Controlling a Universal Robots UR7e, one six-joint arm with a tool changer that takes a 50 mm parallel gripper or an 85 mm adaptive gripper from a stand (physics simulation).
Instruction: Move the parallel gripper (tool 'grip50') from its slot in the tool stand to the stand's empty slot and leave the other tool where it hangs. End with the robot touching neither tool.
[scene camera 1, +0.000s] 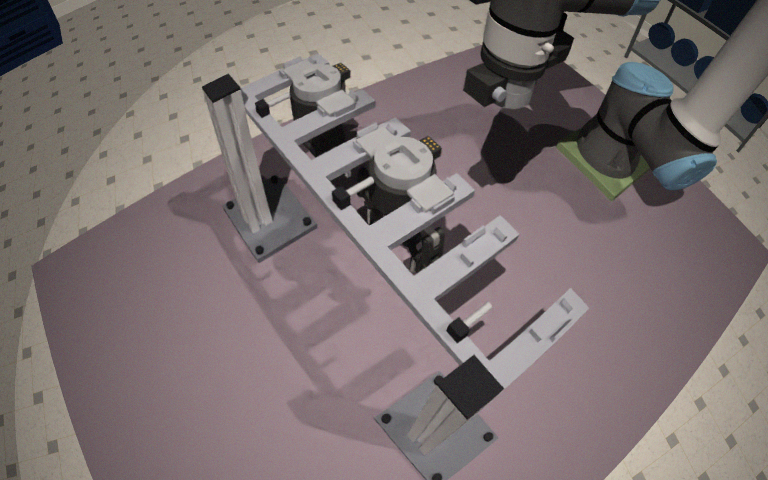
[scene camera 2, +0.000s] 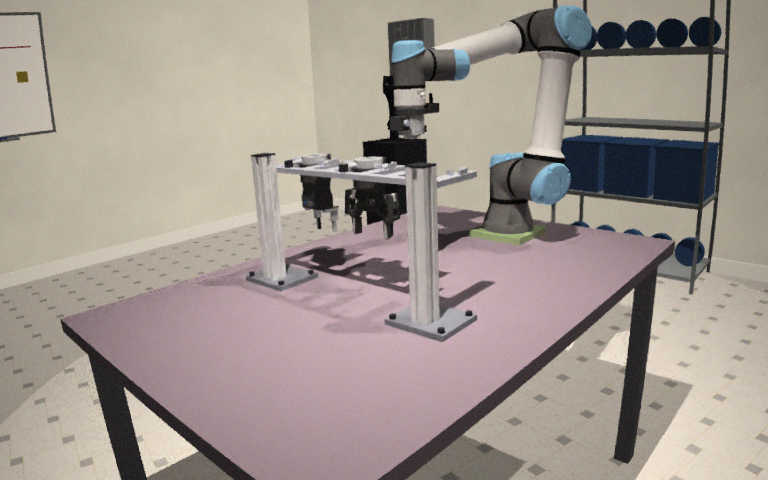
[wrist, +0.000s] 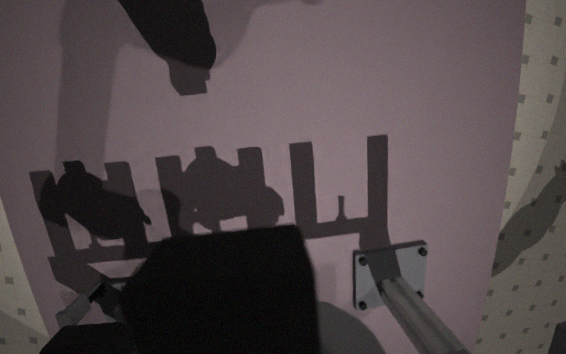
Observation:
In view: a parallel gripper (scene camera 1: 313, 84), an adaptive gripper (scene camera 1: 403, 168) and a tool stand (scene camera 1: 437, 423).
The parallel gripper is seen too in scene camera 2 (scene camera 2: 316, 195). The adaptive gripper is seen too in scene camera 2 (scene camera 2: 371, 196). The tool stand shows as well in scene camera 2 (scene camera 2: 425, 317).

